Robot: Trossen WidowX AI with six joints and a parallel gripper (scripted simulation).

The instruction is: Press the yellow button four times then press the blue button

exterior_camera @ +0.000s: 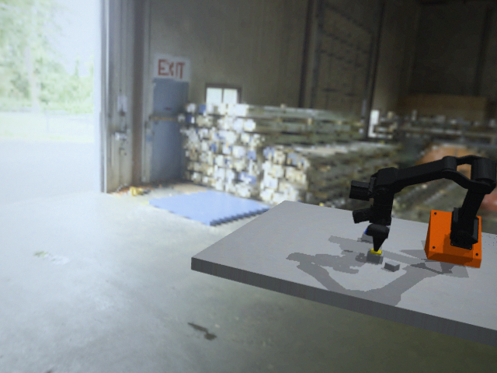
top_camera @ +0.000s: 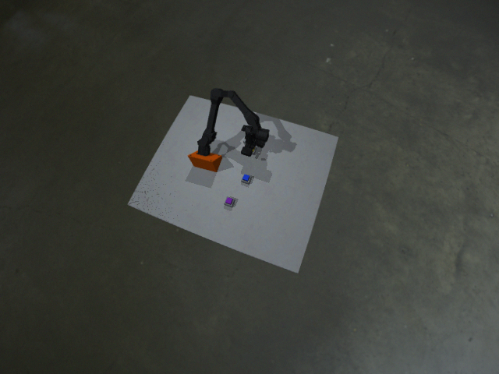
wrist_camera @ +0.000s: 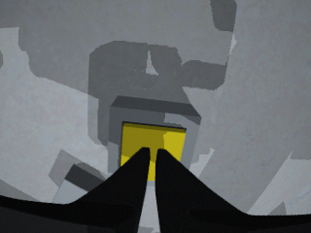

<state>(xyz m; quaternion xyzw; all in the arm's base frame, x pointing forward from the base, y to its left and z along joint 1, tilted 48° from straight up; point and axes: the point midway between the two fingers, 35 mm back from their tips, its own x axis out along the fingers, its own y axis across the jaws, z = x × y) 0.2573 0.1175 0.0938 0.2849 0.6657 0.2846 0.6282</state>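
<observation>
Now: gripper tip 20 cm to the left of the blue button and 3 cm short of it. Round my gripper tip: small grey block (5 cm to the left, 5 cm behind, 2 cm below); then yellow button (1 cm below); then purple button (36 cm to the right, 1 cm behind).
</observation>
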